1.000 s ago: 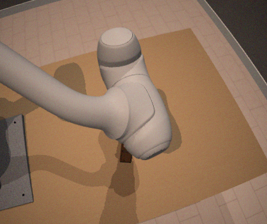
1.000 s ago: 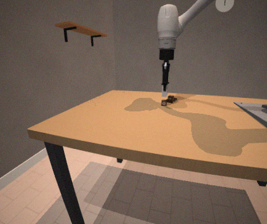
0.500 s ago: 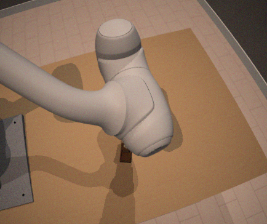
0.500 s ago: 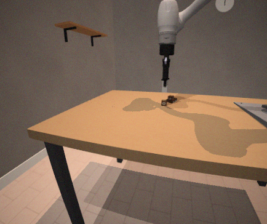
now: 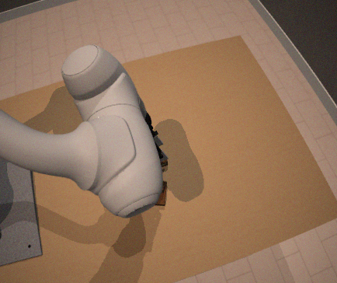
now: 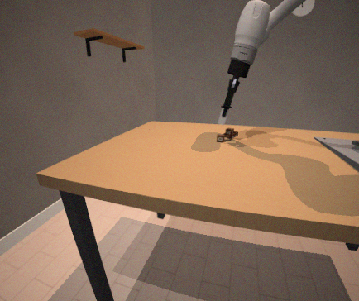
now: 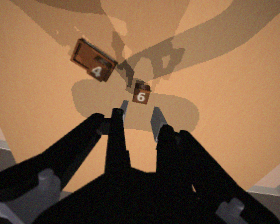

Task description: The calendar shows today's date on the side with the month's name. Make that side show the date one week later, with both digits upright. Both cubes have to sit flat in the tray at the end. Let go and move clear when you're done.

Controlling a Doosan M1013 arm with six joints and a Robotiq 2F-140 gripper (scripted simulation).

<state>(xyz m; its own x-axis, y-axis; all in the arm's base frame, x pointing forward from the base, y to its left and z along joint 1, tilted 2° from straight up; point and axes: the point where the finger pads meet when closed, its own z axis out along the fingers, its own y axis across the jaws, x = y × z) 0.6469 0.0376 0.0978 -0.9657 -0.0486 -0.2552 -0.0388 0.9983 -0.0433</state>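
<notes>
Right now my hand is 100 mm above the cube and 10 mm short of it. The rest, counted from my hand: tray 100 mm to the right, 100 mm below, 30 mm behind.
</notes>
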